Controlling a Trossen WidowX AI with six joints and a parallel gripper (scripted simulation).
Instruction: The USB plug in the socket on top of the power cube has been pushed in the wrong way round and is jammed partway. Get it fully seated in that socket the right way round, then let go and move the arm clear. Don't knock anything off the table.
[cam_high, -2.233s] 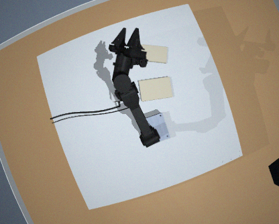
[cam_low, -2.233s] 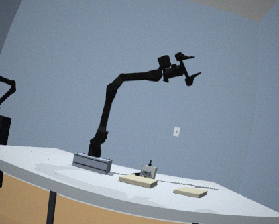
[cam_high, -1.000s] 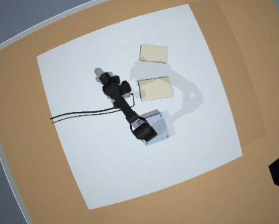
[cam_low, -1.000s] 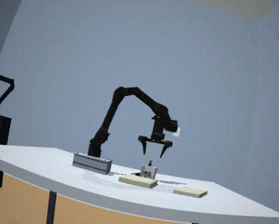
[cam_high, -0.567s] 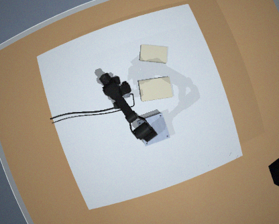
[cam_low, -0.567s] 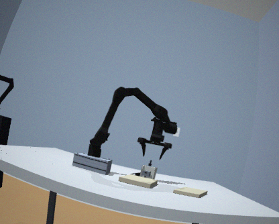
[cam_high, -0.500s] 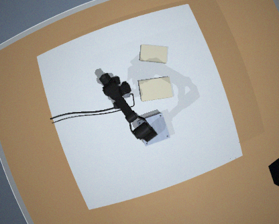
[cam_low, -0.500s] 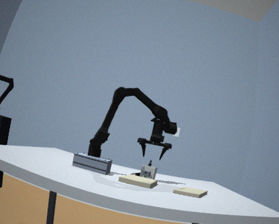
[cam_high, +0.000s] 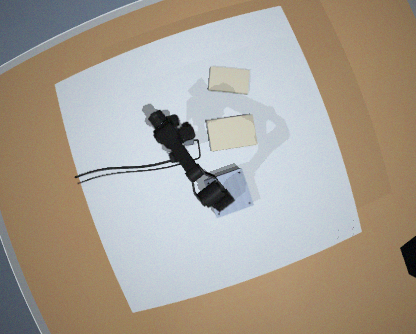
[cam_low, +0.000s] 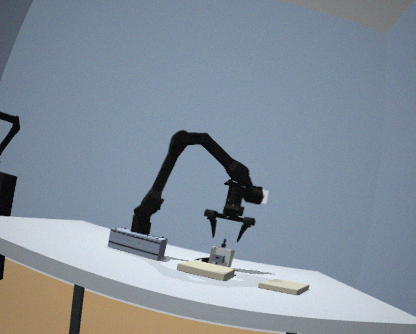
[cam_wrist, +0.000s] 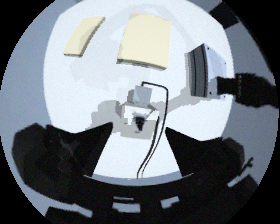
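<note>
Right now the USB plug is 20 mm below my gripper tip.
</note>
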